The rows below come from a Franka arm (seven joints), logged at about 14 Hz.
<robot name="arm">
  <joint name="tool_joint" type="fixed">
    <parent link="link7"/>
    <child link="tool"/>
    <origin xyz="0 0 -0.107" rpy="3.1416 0 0"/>
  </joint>
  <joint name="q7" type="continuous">
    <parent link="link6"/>
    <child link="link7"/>
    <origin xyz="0.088 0 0"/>
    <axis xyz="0 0 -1"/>
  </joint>
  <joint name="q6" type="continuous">
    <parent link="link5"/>
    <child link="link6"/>
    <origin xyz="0 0 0"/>
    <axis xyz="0 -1 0"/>
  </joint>
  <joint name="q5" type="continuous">
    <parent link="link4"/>
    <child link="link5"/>
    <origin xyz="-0.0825 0 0.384"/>
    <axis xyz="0 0 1"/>
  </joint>
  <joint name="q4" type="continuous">
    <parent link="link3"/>
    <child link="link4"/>
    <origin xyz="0.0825 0 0"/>
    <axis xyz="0 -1 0"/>
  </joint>
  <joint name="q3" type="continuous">
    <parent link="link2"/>
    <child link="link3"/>
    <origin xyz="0 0 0.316"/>
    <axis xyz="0 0 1"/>
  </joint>
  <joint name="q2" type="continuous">
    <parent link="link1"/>
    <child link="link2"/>
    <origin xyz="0 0 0"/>
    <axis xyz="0 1 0"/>
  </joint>
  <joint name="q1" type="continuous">
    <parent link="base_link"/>
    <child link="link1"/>
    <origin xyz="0 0 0.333"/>
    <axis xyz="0 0 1"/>
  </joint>
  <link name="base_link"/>
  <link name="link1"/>
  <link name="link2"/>
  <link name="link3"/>
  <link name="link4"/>
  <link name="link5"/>
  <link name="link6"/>
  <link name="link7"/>
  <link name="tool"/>
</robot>
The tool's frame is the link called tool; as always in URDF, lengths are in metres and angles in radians. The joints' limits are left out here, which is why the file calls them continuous.
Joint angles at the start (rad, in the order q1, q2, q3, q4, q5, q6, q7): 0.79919, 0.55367, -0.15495, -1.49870, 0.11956, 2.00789, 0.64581
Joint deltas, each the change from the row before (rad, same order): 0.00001, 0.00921, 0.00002, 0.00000, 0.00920, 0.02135, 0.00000; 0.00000, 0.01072, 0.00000, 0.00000, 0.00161, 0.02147, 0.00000; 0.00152, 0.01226, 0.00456, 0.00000, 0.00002, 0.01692, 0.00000; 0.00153, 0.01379, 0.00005, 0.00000, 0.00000, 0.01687, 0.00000; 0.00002, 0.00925, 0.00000, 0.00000, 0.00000, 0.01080, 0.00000; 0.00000, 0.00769, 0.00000, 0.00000, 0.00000, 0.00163, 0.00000; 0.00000, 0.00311, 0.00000, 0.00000, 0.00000, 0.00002, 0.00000; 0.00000, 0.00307, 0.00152, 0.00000, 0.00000, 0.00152, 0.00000
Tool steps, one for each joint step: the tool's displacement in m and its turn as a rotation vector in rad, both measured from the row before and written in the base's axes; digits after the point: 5 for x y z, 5 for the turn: 0.00170, 0.00183, -0.00458, 0.01226, -0.00629, -0.00482; 0.00194, 0.00140, -0.00563, 0.00572, -0.00932, -0.00143; -0.00085, 0.00392, -0.00731, 0.00264, -0.00352, 0.00480; 0.00073, 0.00179, -0.00820, -0.00019, -0.00419, 0.00107; 0.00086, 0.00056, -0.00555, -0.00044, -0.00240, -0.00028; 0.00004, -0.00002, -0.00526, -0.00459, 0.00401, -0.00004; -0.00005, -0.00005, -0.00218, -0.00222, 0.00215, 0.00000; -0.00049, 0.00073, -0.00210, -0.00072, 0.00153, 0.00120
